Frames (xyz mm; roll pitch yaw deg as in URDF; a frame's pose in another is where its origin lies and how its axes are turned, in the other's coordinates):
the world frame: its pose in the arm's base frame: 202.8 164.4 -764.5 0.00 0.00 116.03
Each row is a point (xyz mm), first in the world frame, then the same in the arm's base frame.
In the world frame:
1: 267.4 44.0 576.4
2: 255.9 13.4 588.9
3: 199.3 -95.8 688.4
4: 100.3 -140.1 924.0
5: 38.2 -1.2 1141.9
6: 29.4 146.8 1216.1
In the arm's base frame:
1: 45.9 385.4 -188.1
2: 78.5 388.5 -175.6
3: 201.4 385.5 -76.1
4: 284.7 316.0 159.5
5: 187.1 199.3 377.4
6: 58.0 126.4 451.6

